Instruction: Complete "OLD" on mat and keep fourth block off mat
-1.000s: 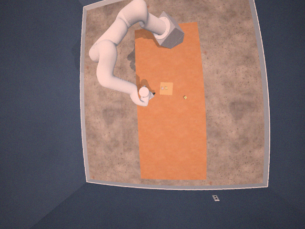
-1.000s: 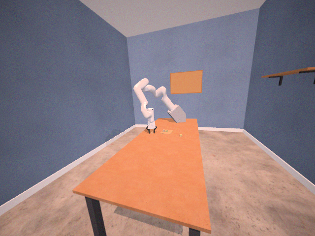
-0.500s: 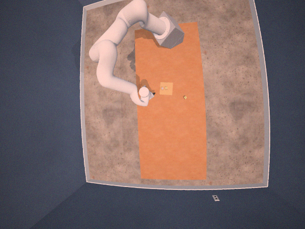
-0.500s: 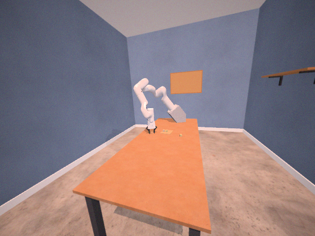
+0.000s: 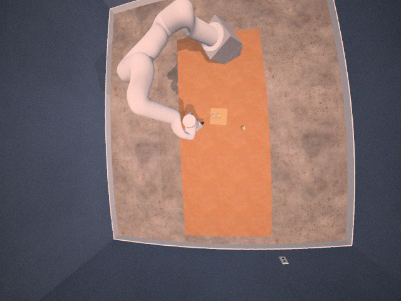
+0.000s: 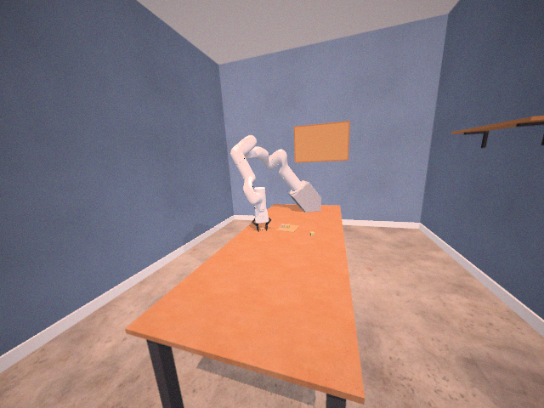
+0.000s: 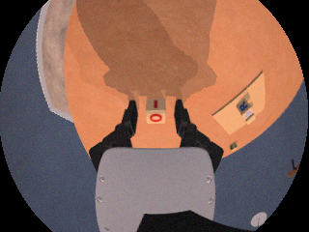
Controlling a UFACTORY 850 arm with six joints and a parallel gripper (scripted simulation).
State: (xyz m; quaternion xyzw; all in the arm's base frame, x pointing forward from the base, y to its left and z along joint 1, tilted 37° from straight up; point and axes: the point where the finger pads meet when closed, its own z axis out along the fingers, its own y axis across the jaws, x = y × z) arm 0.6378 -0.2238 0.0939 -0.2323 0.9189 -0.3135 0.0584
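My gripper is now 190 mm to the right of the light tan mat, 70 mm past it and 20 mm above it.
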